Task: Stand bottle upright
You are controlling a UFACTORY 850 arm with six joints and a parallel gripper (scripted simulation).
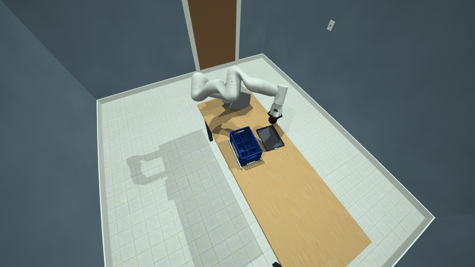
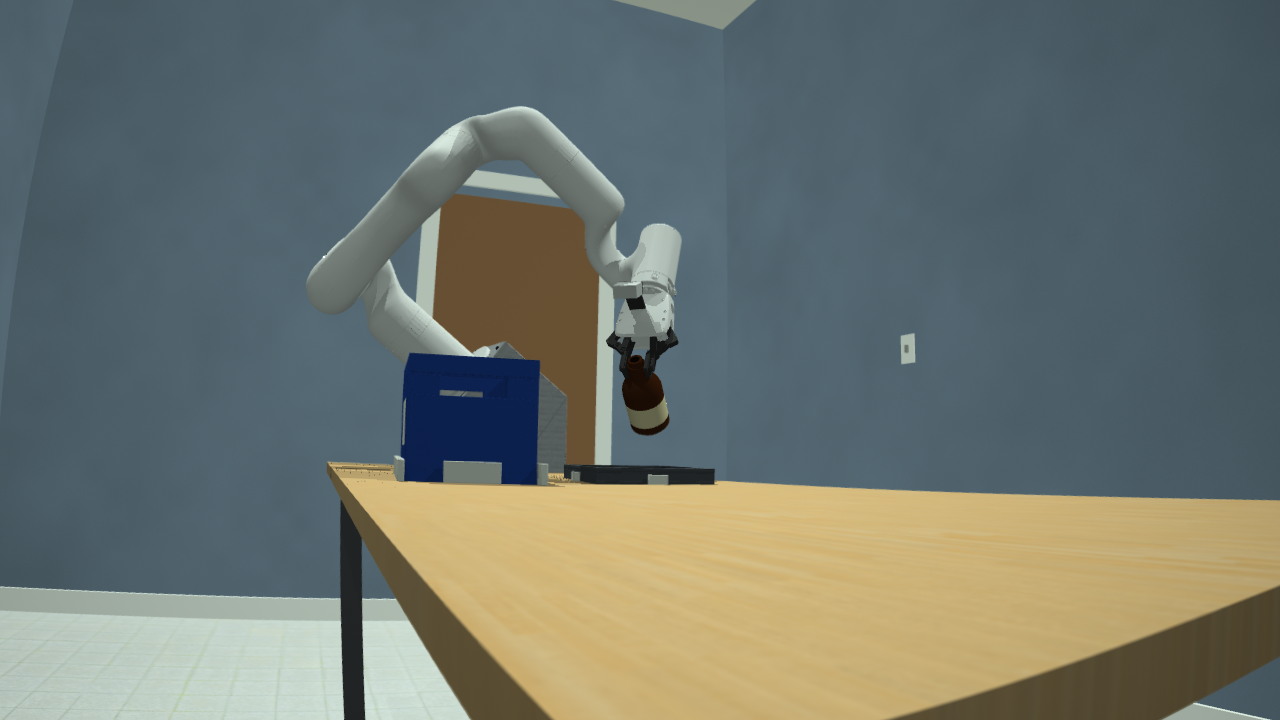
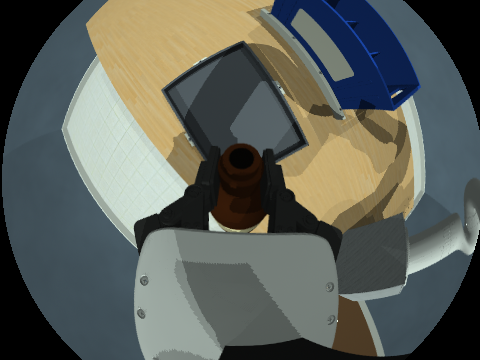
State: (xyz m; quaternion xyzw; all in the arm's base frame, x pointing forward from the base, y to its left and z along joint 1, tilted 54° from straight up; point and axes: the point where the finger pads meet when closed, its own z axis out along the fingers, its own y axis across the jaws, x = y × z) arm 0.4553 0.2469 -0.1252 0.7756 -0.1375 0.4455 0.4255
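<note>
My gripper is now 3 cm past the bottle, 2 cm to the right of it and 5 cm above it. Also, from my hand: dark tray (6 cm ahead, 3 cm to the right, 19 cm below); blue crate (9 cm ahead, 32 cm to the right, 12 cm below).
</note>
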